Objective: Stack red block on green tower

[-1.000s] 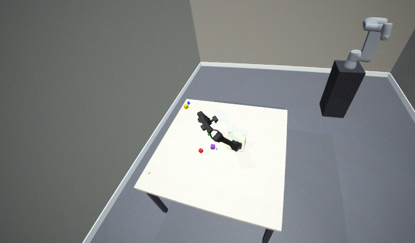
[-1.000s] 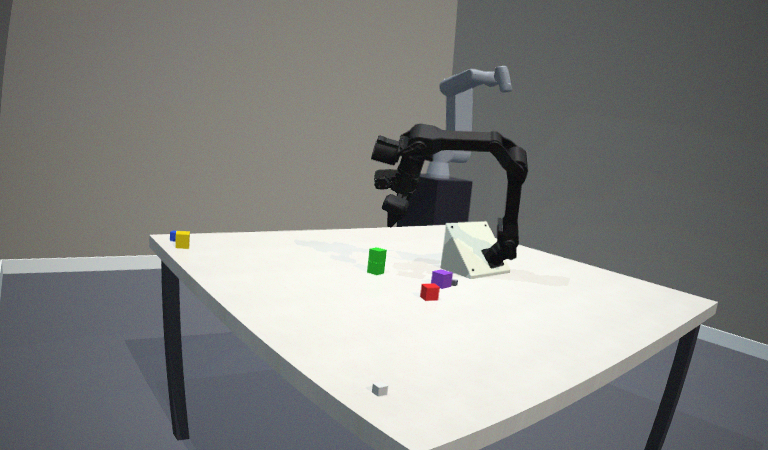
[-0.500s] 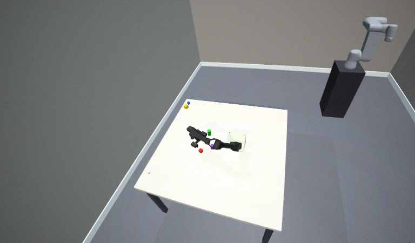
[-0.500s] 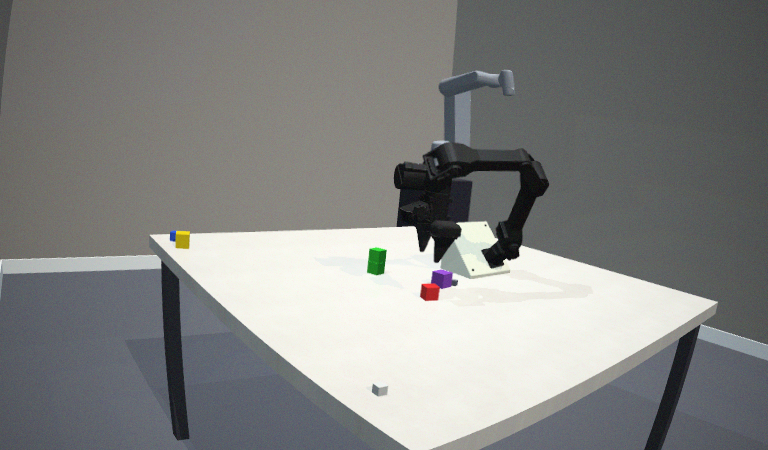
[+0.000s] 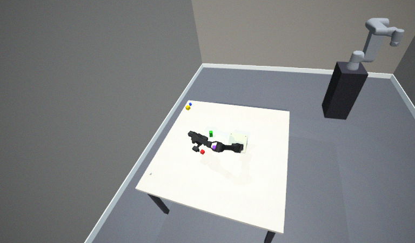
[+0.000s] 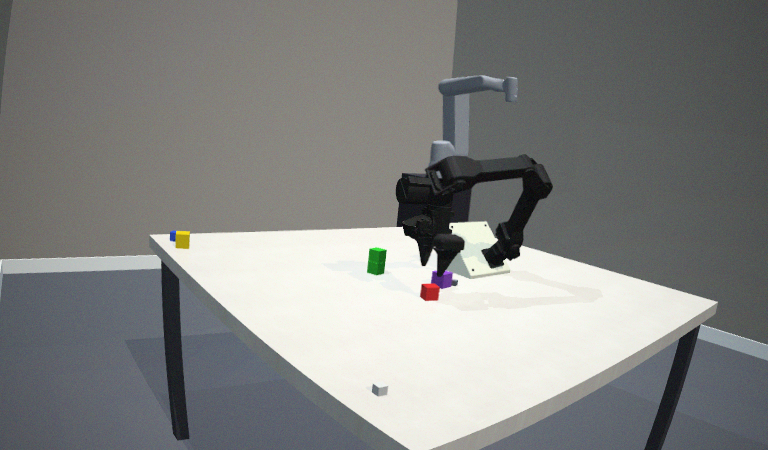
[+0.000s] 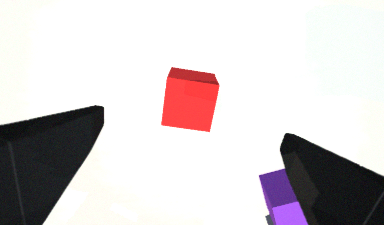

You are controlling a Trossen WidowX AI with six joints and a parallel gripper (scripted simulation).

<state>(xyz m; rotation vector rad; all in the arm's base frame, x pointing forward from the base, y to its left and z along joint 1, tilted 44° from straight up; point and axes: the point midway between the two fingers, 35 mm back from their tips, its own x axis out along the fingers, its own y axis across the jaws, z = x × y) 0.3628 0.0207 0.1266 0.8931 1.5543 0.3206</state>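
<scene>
My gripper tip is 50 mm above the red block. Round my gripper tip: purple block (110 mm behind, 60 mm to the right, 50 mm below); blue block (390 mm ahead, 700 mm to the right, 50 mm below); yellow block (390 mm ahead, 620 mm to the right, 50 mm below).
</scene>
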